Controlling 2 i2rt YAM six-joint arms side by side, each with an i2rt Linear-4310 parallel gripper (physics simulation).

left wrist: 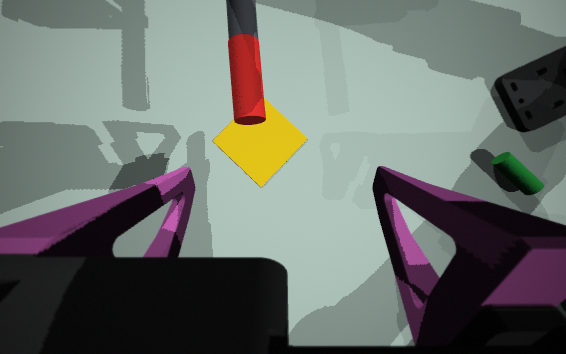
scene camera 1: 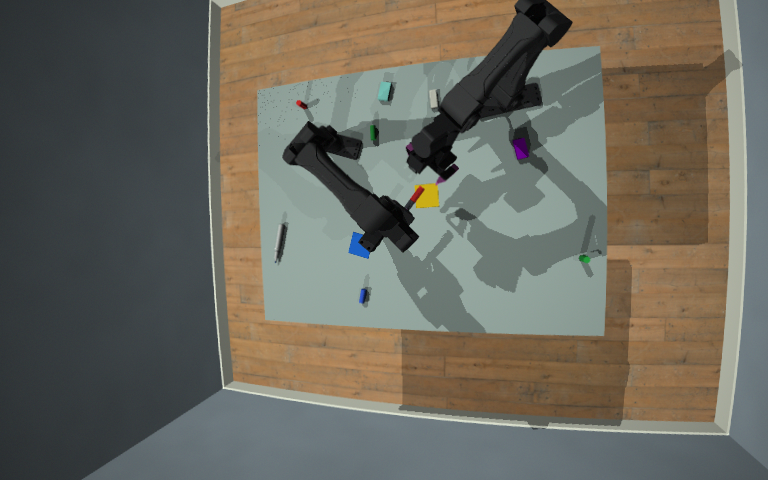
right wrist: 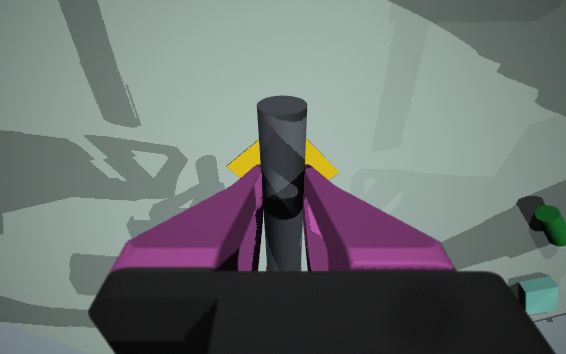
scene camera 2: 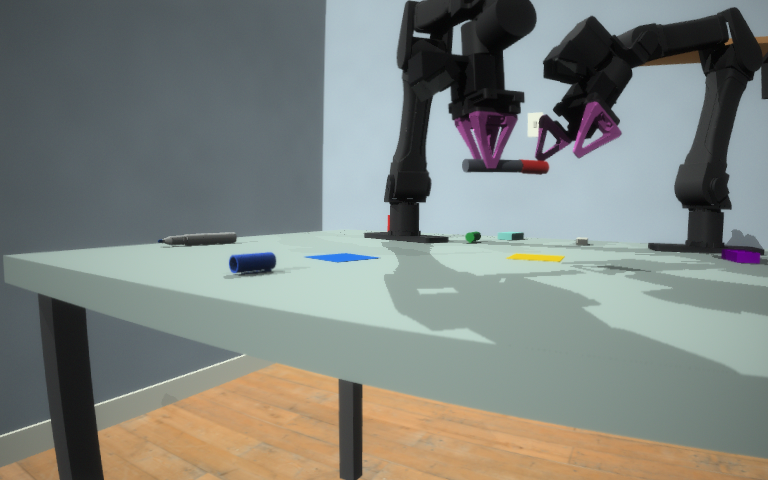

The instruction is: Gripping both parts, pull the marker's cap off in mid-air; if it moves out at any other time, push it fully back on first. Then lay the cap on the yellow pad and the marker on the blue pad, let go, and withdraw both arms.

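Places are measured from the left arm's base along level axes (x ahead, y left, z up), in centimetres.
Pixels of known places: left gripper, between the fingertips: (left wrist: 283, 176) (scene camera 1: 424, 173) (scene camera 2: 555, 157); right gripper, between the fingertips: (scene camera 1: 401, 215) (right wrist: 283, 176) (scene camera 2: 487, 169); left arm's base, origin of its link: (scene camera 1: 507, 101) (scene camera 2: 704, 251); right arm's base, origin of its link: (scene camera 1: 334, 143) (scene camera 2: 404, 239).
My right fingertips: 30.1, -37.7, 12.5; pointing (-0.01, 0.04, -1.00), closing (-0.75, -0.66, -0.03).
Observation:
For each thing: its middle in the pictures, then the offset to it from my right fingertips, as dx, dy, dz.
- dark grey body, middle of its body: (right wrist: 283, 238) (left wrist: 241, 10) (scene camera 2: 506, 166) (scene camera 1: 408, 206) -2.2, +2.4, +0.7
- red cap, middle of its body: (left wrist: 248, 82) (scene camera 2: 532, 167) (scene camera 1: 417, 194) -5.3, +5.8, +0.8
- yellow pad, middle of its body: (right wrist: 283, 169) (left wrist: 260, 139) (scene camera 2: 536, 257) (scene camera 1: 426, 195) -5.6, +6.8, -12.4
- blue pad, middle of its body: (scene camera 2: 342, 257) (scene camera 1: 360, 245) +6.7, -18.8, -12.4
- grey pen, middle of its body: (scene camera 2: 197, 239) (scene camera 1: 278, 243) +0.9, -50.7, -11.5
- blue tube, middle of its body: (scene camera 2: 252, 263) (scene camera 1: 362, 295) +24.2, -21.0, -11.4
- green cylinder, middle of its body: (right wrist: 552, 225) (left wrist: 516, 173) (scene camera 2: 473, 237) (scene camera 1: 373, 132) -30.1, -7.0, -11.4
- teal block, middle of its body: (right wrist: 537, 296) (scene camera 2: 511, 235) (scene camera 1: 384, 91) -43.3, -0.5, -11.7
- pale block, middle of its body: (scene camera 2: 582, 241) (scene camera 1: 433, 99) -36.3, +15.0, -11.9
- purple block, middle of its body: (scene camera 2: 740, 255) (scene camera 1: 520, 148) -14.2, +38.6, -11.7
The marker has a dark grey body (scene camera 1: 409, 205) (scene camera 2: 510, 165) (left wrist: 242, 17) (right wrist: 282, 140) and a red cap (scene camera 1: 417, 194) (scene camera 2: 534, 166) (left wrist: 246, 77). It is level in mid-air, with no gap visible between cap and body. My right gripper (scene camera 2: 492, 164) (right wrist: 283, 176) is shut on the grey body. My left gripper (scene camera 2: 559, 156) (left wrist: 283, 176) is open and empty by the cap's free end; the cap is outside its fingers, one fingertip close to the end in scene camera 2. The yellow pad (scene camera 1: 431, 199) (scene camera 2: 535, 257) (left wrist: 270, 152) lies below. The blue pad (scene camera 1: 356, 245) (scene camera 2: 341, 257) is partly covered by the right arm in scene camera 1.
On the table lie a grey pen (scene camera 1: 280, 242) (scene camera 2: 206, 238), a blue tube (scene camera 1: 363, 296) (scene camera 2: 254, 262), a green cylinder (scene camera 1: 373, 133) (left wrist: 518, 173), a teal block (scene camera 1: 385, 90) (right wrist: 541, 296), a pale block (scene camera 1: 433, 98) and a purple block (scene camera 1: 520, 148) (scene camera 2: 741, 256). Small red (scene camera 1: 301, 104) and green (scene camera 1: 585, 258) pieces are farther out.

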